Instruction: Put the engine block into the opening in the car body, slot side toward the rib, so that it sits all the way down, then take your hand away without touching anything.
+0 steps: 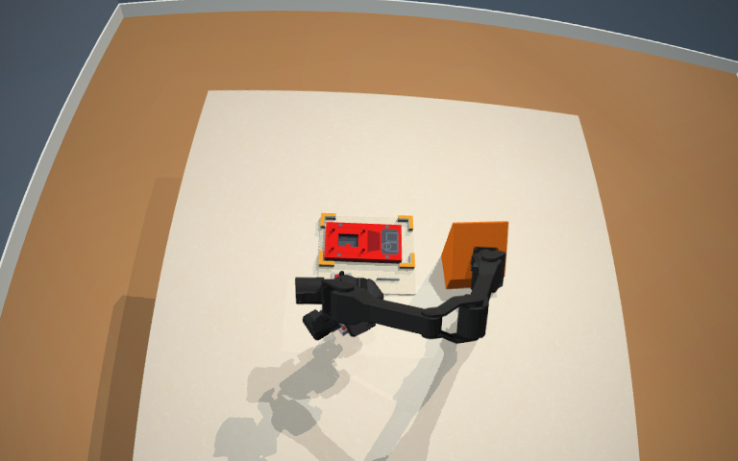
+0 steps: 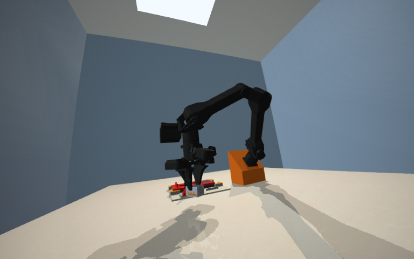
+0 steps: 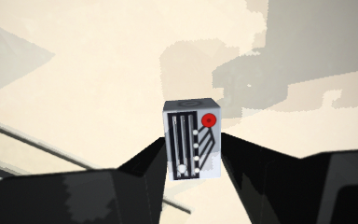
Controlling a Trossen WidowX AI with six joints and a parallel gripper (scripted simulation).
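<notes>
Now: gripper tip 23 cm to the left of the fixture, 5 cm past it and 4 cm above it. The rest, counted from my gripper tip: engine block: 1 cm below.
</notes>
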